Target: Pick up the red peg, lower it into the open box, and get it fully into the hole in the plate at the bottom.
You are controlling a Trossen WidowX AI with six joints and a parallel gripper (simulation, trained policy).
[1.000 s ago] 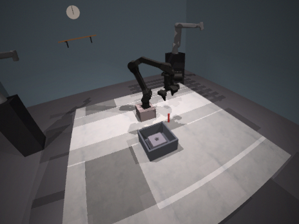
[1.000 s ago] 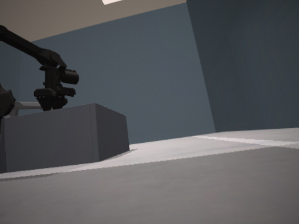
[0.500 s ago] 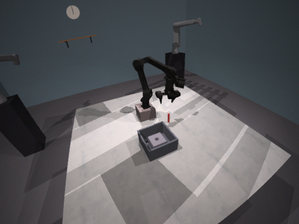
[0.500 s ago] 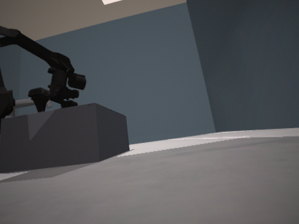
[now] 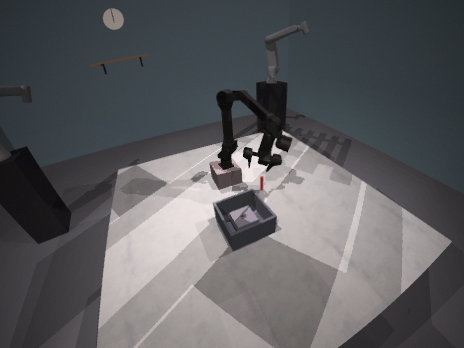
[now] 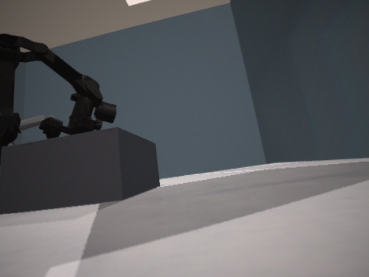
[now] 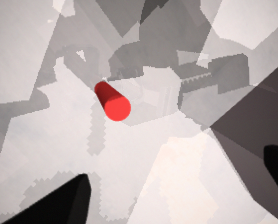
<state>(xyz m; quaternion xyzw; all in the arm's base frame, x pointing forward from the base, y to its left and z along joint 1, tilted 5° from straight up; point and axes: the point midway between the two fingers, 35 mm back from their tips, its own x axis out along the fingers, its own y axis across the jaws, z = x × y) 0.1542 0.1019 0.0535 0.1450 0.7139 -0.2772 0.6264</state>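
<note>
The red peg lies 4 cm ahead of my gripper tip and 6 cm below it. From my gripper tip the other things lie so: dark box: 18 cm ahead, 21 cm to the right, 8 cm below; then pale plate: 18 cm ahead, 21 cm to the right, 6 cm below.
</note>
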